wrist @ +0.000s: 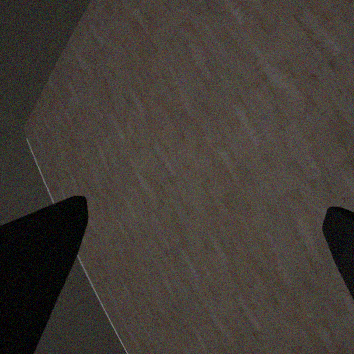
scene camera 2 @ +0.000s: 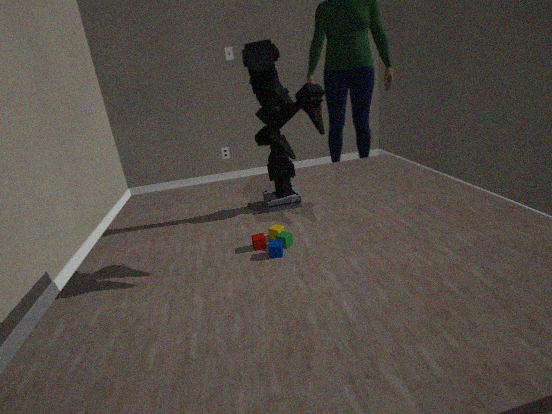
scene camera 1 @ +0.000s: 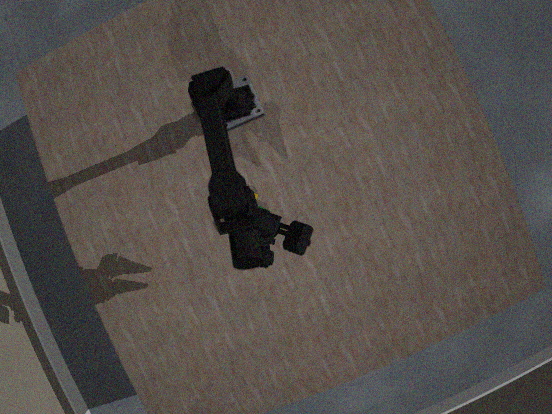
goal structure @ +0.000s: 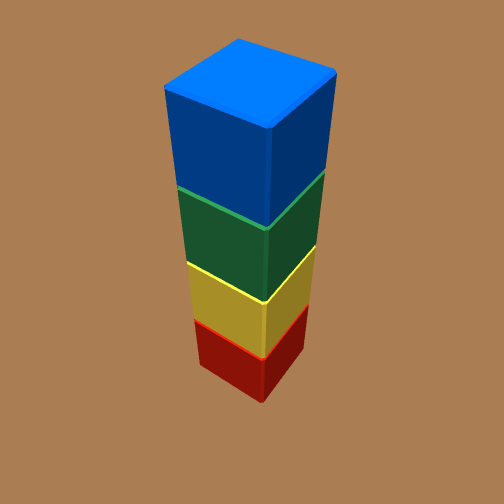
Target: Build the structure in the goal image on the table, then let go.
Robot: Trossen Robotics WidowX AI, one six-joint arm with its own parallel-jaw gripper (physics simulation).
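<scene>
In scene camera 2 a red cube is at the left of a close group, a yellow cube at the back, a green cube at the right and a blue cube in front. All sit low on the wood-patterned surface, none stacked. In scene camera 1 the arm covers most of the group; a corner of the yellow cube and a green sliver show. My gripper is open and empty, high above the surface. No cube shows in the wrist view.
The arm's light grey base plate stands behind the cubes in scene camera 2. A person in a green top and blue trousers stands behind at the right. Arm shadows fall across the wood-patterned surface. White skirting edges the walls.
</scene>
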